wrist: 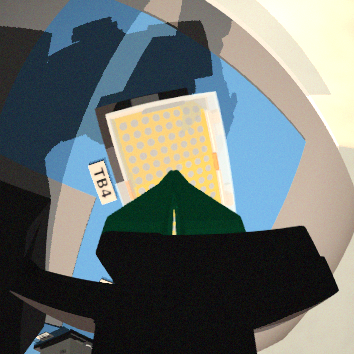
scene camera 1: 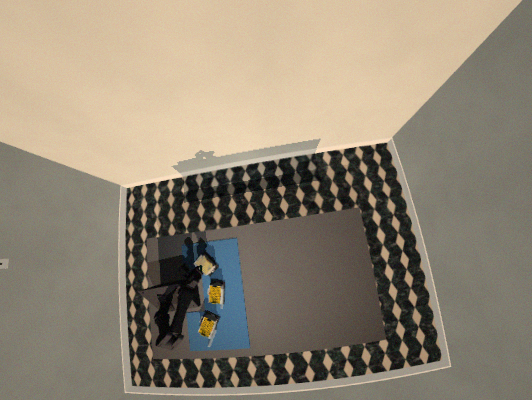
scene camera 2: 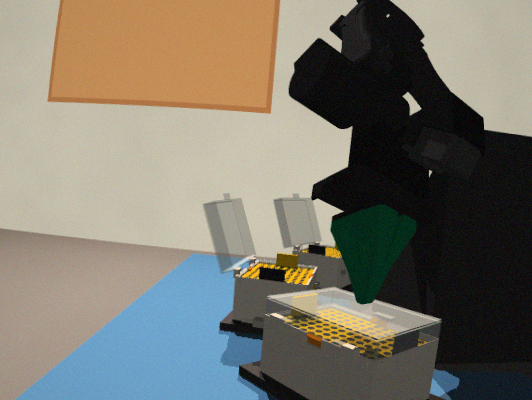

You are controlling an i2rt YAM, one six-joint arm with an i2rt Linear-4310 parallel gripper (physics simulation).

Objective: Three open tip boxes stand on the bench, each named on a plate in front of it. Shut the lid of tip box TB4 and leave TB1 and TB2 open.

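Where they show: gripper, between the fingertips: (wrist: 173,177) (scene camera 1: 201,265) (scene camera 2: 364,303); arm's base, origin of its link: (scene camera 1: 166,302) (scene camera 2: 525,240).
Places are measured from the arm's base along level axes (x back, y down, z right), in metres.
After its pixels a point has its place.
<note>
Tip box TB4 (scene camera 1: 205,264) @[y 0.046, x -0.273, z -0.254 m] (scene camera 2: 345,362) @[y 0.072, x -0.259, z -0.304 m] (wrist: 165,145) @[y 0.046, x -0.229, z -0.263 m] is the nearest box in scene camera 2. Its clear lid (scene camera 2: 300,298) @[y 0.046, x -0.298, z -0.234 m] lies flat over the yellow tip rack. Its name plate (wrist: 102,182) @[y 0.122, x -0.208, z -0.201 m] reads TB4 in the wrist view. My gripper (scene camera 2: 364,302) @[y 0.042, x -0.244, z -0.246 m] (wrist: 173,177) @[y 0.042, x -0.244, z -0.246 m] is shut, with nothing seen between its green fingers. The fingertips point down over the lid; whether they touch it I cannot tell. The middle box (scene camera 1: 216,294) (scene camera 2: 250,300) @[y 0.089, x -0.360, z -0.104 m] and the far box (scene camera 1: 207,326) (scene camera 2: 325,267) @[y 0.082, x -0.274, z 0.114 m] have upright open lids (scene camera 2: 230,235) @[y 0.026, x -0.404, z -0.031 m] (scene camera 2: 296,222) @[y 0.022, x -0.333, z 0.209 m]. Their plates are not readable.
The boxes stand on a blue mat (scene camera 1: 232,320) @[y 0.123, x -0.438, z 0.149 m] (scene camera 2: 150,340) @[y 0.124, x -0.449, z -0.188 m] on the grey-brown bench (scene camera 1: 310,280) @[y 0.126, x -0.999, z -0.115 m]. The black arm (scene camera 1: 185,302) @[y -0.219, x -0.268, z -0.073 m] (scene camera 2: 380,145) @[y -0.090, x -0.242, z -0.227 m] rises beside the boxes. Part of another box (wrist: 72,345) @[y 0.099, x -0.260, z 0.107 m] shows at the lower left of the wrist view.
</note>
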